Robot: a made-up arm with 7 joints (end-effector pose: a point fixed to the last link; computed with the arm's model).
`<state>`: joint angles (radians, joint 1 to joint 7).
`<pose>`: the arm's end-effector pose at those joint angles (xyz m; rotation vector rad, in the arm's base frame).
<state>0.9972 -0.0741 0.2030 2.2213 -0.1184 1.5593 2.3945</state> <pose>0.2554 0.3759 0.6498 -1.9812 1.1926 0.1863</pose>
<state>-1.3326 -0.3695 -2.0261 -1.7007 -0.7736 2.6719 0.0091</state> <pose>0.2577 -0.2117 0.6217 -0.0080 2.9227 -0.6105</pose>
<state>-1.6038 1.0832 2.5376 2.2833 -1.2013 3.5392 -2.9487</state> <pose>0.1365 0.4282 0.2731 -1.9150 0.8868 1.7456</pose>
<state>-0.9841 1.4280 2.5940 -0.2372 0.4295 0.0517 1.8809</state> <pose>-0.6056 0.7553 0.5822 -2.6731 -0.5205 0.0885</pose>
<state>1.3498 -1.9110 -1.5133 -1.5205 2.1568 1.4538 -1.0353</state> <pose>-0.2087 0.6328 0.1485 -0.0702 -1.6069 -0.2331</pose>
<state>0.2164 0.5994 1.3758 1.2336 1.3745 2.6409 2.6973</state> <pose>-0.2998 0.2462 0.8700 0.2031 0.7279 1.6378</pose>
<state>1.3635 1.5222 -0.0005 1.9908 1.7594 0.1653 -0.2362</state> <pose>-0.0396 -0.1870 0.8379 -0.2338 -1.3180 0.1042</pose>
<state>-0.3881 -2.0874 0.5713 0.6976 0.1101 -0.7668 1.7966</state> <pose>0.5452 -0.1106 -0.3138 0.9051 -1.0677 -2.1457</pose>
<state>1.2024 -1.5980 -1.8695 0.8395 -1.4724 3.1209 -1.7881</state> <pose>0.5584 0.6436 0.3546 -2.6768 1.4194 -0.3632</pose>
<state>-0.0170 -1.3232 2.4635 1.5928 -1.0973 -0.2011 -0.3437</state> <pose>0.4536 0.2559 0.9046 -1.1070 -2.3441 -0.5688</pose>
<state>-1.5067 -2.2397 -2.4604 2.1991 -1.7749 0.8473 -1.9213</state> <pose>-0.4448 -0.4301 0.4248 0.3436 -0.0311 0.7408</pose>
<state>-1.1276 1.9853 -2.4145 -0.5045 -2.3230 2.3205 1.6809</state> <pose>-0.4225 0.7241 0.2880 -0.6219 -1.5577 -0.4952</pose>
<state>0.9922 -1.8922 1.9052 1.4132 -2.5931 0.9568 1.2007</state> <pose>0.0721 0.7307 0.4963 -1.4172 -1.1610 -0.4518</pose>
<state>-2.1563 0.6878 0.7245 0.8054 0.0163 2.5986 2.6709</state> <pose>0.2376 0.2517 1.1113 -0.8425 -0.5052 -1.7068</pose>
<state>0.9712 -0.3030 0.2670 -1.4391 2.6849 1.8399 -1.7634</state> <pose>-0.0457 -0.1867 1.0976 0.9009 0.3235 -0.8891</pose>
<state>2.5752 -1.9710 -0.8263 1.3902 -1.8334 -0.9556 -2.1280</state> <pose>-0.2214 0.6130 -0.1904 0.1679 -0.4418 -0.7445</pose>
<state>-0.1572 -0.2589 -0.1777 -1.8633 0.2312 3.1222 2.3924</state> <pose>-0.2035 -0.0236 0.8205 0.6149 -2.9288 0.3713</pose>
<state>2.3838 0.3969 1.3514 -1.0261 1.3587 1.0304 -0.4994</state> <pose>0.5442 0.0605 1.0785 1.0192 0.9696 1.1094</pose>
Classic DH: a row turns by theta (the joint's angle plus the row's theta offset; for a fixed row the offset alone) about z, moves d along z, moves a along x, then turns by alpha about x. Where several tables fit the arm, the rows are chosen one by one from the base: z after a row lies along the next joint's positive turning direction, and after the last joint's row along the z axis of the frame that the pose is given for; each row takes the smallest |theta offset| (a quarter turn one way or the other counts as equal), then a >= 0, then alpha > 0; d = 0 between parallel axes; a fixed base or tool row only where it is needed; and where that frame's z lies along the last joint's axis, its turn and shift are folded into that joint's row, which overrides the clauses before.
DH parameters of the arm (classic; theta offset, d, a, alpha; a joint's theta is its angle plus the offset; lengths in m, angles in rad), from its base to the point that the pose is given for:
joint 1: 0 0.374 0 1.5708
joint 2: 0 0.073 0 -1.5708
joint 3: 0 0.488 0.025 -1.5708
joint 4: 0 0.058 -0.017 1.5708
joint 5: 0 0.424 0 1.5708
joint 6: 1.5708 0.094 0.079 1.5708
joint 7: 0 0.011 0 0

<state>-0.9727 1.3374 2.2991 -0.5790 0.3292 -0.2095 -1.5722</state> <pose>-0.6680 0.5915 0.7439 -1.0387 2.4020 0.8949</pose>
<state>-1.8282 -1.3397 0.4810 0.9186 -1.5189 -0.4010 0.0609</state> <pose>-0.1375 -0.9151 0.2772 1.8203 -1.4289 -1.7957</pose>
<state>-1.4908 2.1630 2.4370 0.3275 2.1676 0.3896 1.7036</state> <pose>-0.0312 0.6368 -0.3619 2.0581 -1.3574 -1.4142</pose>
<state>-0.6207 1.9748 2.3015 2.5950 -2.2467 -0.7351 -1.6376</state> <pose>0.0827 0.1440 0.0338 -0.7140 -1.4327 -0.9394</pose>
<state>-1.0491 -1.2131 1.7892 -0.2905 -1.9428 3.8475 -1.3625</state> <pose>0.1338 -0.7787 0.6612 -0.9949 0.0528 0.4117</pose>
